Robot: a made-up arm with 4 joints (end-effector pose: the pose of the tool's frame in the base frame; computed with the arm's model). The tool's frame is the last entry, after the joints.
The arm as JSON. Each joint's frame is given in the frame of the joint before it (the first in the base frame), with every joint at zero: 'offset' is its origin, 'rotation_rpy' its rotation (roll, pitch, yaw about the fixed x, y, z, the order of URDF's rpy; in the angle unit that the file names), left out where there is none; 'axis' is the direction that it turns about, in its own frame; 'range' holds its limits. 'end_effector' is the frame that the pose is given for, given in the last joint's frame.
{
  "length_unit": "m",
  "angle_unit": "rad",
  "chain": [
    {
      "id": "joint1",
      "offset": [
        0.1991,
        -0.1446,
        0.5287
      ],
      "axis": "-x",
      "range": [
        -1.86,
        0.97
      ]
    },
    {
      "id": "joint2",
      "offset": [
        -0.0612,
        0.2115,
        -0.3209
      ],
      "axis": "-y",
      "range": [
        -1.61,
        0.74
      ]
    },
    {
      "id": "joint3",
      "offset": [
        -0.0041,
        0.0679,
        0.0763
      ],
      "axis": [
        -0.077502,
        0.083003,
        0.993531
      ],
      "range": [
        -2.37,
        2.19
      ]
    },
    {
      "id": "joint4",
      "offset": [
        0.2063,
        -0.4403,
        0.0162
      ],
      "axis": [
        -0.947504,
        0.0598,
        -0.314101
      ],
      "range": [
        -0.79,
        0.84
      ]
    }
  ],
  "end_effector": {
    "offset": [
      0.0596,
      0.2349,
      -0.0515
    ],
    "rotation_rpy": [
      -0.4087,
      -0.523,
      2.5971
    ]
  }
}
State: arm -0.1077 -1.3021 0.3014 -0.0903
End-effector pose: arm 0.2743 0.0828 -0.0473 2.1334 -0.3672 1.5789
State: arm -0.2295 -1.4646 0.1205 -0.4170
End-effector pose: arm 0.3009 0.0905 0.0109 2.1966 -0.6551 1.1418
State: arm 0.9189 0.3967 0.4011 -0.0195
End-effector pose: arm 0.4157 -0.1557 0.2778 0.0596 0.6800 2.8579
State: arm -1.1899 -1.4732 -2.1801 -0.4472
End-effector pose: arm 0.1999 -0.0636 0.7167 0.9423 -0.1565 0.8352
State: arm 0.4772 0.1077 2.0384 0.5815
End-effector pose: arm 0.2738 0.2163 -0.1615 -0.4182 -0.9220 -1.8546
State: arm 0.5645 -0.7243 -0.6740 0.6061
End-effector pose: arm 0.1296 -0.4799 0.2352 0.2462 0.7789 1.2267
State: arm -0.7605 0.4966 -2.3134 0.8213
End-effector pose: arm -0.1352 0.5109 0.2117 0.8896 -0.6461 -0.3655
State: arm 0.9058 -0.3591 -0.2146 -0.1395
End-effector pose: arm 0.3546 -0.3800 0.3041 0.2595 0.2568 2.0307
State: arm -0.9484 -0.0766 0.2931 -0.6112
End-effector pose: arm 0.4189 0.0715 0.5513 -1.0654 2.1941 -1.5374
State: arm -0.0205 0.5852 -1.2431 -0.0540
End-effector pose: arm 0.0315 -0.1712 0.1778 -0.4229 -1.3881 1.2027
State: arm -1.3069 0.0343 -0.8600 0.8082
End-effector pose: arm 0.1089 0.2409 0.2580 1.2181 -0.8713 1.1174
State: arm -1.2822 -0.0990 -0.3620 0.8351
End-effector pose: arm 0.2984 0.2457 0.2705 1.1067 -0.9630 1.6829
